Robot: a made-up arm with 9 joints.
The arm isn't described. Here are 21 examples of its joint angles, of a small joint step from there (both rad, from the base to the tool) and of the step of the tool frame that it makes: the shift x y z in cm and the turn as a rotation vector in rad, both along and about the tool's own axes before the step.
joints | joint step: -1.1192 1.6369 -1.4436 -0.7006 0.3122 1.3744 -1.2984 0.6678 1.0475 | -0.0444 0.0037 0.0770 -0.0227 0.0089 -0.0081 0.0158 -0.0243 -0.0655
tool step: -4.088 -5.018 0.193 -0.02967 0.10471 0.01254
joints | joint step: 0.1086 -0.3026 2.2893 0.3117 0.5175 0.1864 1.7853 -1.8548 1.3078 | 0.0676 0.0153 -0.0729 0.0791 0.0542 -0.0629 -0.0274 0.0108 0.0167
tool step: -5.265 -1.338 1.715 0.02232 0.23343 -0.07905
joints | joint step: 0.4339 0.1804 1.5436 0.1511 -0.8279 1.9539 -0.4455 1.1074 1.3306 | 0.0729 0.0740 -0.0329 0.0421 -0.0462 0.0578 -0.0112 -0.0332 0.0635
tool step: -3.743 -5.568 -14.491 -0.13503 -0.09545 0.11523
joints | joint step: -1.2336 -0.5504 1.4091 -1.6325 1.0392 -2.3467 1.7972 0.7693 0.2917 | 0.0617 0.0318 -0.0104 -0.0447 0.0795 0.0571 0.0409 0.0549 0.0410
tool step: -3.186 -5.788 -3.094 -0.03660 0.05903 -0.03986
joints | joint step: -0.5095 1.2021 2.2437 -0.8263 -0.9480 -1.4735 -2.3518 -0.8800 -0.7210 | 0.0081 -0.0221 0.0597 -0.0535 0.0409 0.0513 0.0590 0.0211 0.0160
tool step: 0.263 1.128 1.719 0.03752 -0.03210 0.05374
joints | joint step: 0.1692 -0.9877 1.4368 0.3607 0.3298 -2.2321 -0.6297 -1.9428 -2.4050 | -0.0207 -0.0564 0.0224 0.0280 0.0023 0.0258 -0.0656 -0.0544 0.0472
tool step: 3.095 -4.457 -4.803 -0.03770 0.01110 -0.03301
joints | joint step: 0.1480 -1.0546 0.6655 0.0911 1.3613 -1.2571 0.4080 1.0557 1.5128 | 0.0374 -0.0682 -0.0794 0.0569 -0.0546 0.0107 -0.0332 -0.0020 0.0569
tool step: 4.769 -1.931 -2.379 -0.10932 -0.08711 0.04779
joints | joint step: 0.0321 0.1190 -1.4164 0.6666 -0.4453 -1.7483 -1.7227 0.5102 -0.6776 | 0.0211 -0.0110 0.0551 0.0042 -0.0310 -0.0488 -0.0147 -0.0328 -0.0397
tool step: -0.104 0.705 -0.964 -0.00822 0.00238 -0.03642
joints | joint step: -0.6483 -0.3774 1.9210 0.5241 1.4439 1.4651 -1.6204 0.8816 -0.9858 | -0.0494 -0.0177 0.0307 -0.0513 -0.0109 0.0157 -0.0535 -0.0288 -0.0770
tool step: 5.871 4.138 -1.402 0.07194 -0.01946 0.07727
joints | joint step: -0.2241 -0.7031 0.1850 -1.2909 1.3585 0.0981 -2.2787 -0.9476 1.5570 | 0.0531 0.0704 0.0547 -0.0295 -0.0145 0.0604 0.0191 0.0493 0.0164
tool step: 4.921 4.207 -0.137 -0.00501 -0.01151 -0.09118
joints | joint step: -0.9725 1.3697 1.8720 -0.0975 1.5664 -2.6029 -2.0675 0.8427 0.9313 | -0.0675 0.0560 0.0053 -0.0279 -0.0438 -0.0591 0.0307 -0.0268 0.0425
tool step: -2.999 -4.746 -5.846 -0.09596 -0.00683 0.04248
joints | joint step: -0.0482 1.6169 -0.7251 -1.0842 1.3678 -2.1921 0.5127 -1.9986 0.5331 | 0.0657 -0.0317 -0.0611 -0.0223 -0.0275 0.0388 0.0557 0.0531 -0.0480
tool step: -0.783 -1.045 -0.488 0.00515 0.00234 0.02022
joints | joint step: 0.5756 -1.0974 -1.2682 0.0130 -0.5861 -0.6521 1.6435 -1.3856 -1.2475 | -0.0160 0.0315 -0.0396 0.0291 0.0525 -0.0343 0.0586 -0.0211 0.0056
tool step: -0.875 1.142 -1.142 0.01923 0.03077 -0.06127
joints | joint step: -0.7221 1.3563 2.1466 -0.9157 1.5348 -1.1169 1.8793 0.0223 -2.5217 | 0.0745 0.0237 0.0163 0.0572 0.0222 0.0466 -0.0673 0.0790 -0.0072
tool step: 2.055 1.961 5.530 0.11790 -0.13356 0.03409
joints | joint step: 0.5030 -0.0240 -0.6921 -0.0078 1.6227 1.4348 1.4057 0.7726 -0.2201 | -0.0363 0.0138 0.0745 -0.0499 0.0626 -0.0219 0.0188 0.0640 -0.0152
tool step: 3.673 -0.911 2.823 -0.01209 -0.08688 -0.06134
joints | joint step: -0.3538 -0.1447 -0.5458 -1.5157 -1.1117 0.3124 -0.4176 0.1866 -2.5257 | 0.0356 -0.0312 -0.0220 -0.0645 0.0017 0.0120 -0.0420 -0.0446 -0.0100
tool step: -3.167 -2.529 -3.982 -0.07740 0.04474 0.04415
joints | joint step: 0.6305 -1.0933 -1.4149 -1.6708 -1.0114 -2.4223 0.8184 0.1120 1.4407 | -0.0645 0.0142 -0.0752 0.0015 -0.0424 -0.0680 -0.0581 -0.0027 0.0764
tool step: 4.937 -2.014 -3.689 0.03174 -0.21114 0.10541
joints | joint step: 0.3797 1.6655 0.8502 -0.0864 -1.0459 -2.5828 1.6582 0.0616 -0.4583 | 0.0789 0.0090 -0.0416 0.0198 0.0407 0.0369 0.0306 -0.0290 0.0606
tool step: 0.414 -0.181 1.024 0.06386 0.04694 -0.10018
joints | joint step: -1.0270 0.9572 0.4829 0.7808 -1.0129 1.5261 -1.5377 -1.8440 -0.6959 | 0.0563 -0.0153 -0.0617 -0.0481 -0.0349 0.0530 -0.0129 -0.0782 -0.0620
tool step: -2.445 -2.780 -1.416 -0.01435 0.10013 -0.01603
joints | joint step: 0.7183 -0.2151 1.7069 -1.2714 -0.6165 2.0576 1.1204 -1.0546 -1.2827 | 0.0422 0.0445 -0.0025 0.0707 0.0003 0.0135 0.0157 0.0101 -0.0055
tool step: -1.503 2.733 -0.766 -0.04385 -0.09271 0.05203
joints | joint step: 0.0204 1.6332 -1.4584 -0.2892 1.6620 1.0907 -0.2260 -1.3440 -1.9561 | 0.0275 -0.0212 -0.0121 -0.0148 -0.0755 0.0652 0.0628 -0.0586 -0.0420
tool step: -5.103 -0.098 -3.704 0.05905 0.16601 -0.05838
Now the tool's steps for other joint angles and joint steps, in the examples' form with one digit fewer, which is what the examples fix.
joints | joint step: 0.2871 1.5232 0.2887 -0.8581 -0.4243 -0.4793 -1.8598 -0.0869 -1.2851 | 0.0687 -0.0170 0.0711 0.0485 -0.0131 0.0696 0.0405 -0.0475 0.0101
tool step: -11.49 -0.19 0.85 -0.0235 0.1384 0.1569
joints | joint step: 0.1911 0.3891 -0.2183 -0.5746 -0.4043 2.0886 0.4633 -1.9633 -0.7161 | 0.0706 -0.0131 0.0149 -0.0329 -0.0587 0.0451 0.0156 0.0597 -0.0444
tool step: 1.82 -4.36 0.72 -0.0916 0.0572 -0.0915
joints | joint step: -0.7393 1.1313 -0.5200 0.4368 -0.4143 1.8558 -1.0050 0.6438 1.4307 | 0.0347 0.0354 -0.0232 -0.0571 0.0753 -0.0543 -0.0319 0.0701 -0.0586
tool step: 0.06 1.59 -5.14 -0.1113 0.1227 -0.0494
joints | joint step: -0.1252 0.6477 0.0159 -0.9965 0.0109 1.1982 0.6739 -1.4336 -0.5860 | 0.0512 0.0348 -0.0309 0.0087 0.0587 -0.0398 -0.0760 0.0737 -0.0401
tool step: -0.39 -3.35 -4.17 -0.1107 0.0959 0.0188
